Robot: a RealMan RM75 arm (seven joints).
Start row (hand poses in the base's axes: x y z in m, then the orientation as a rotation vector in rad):
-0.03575 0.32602 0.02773 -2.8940 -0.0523 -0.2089
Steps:
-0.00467 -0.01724 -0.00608 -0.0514 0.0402 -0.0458
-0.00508 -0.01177 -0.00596 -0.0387 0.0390 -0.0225
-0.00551 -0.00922 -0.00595 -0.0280 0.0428 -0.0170
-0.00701 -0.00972 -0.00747 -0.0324 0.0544 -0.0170
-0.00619 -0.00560 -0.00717 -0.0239 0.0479 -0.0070
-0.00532 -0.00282 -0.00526 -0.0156 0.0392 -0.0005
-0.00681 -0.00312 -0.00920 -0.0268 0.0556 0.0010
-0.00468 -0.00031 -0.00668 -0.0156 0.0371 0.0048
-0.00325 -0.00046 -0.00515 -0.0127 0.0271 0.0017
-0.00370 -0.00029 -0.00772 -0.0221 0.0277 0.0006
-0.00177 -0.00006 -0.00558 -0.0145 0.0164 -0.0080
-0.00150 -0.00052 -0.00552 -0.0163 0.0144 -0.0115
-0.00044 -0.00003 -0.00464 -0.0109 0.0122 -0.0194
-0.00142 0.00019 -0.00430 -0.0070 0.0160 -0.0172
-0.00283 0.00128 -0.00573 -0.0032 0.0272 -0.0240
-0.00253 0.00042 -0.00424 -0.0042 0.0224 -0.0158
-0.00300 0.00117 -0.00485 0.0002 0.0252 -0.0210
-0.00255 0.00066 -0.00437 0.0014 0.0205 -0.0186
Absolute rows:
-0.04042 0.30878 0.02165 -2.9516 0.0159 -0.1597
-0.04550 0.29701 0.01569 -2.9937 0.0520 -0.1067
-0.05101 0.28779 0.00974 -3.0240 0.0813 -0.0456
-0.05802 0.27807 0.00227 -3.0573 0.1122 0.0342
-0.06421 0.27247 -0.00490 -3.0807 0.1273 0.1065
-0.06953 0.26965 -0.01016 -3.0951 0.1313 0.1667
-0.07634 0.26653 -0.01936 -3.1184 0.1348 0.2532
-0.08102 0.26622 -0.02604 3.1160 -0.1297 -0.3102
-0.08427 0.26576 -0.03119 3.0978 -0.1283 -0.3500
-0.08797 0.26547 -0.03891 3.0698 -0.1298 -0.3886
-0.08974 0.26541 -0.04449 3.0520 -0.1437 -0.4113
-0.09124 0.26489 -0.05001 3.0329 -0.1632 -0.4306
-0.09168 0.26486 -0.05465 3.0198 -0.1937 -0.4481
-0.09310 0.26505 -0.05895 3.0089 -0.2198 -0.4719
-0.09593 0.26633 -0.06468 2.9979 -0.2547 -0.5138
-0.09846 0.26675 -0.06892 2.9865 -0.2776 -0.5473
-0.10146 0.26792 -0.07377 2.9778 -0.3072 -0.5867
-0.10401 0.26858 -0.07814 2.9714 -0.3333 -0.6192

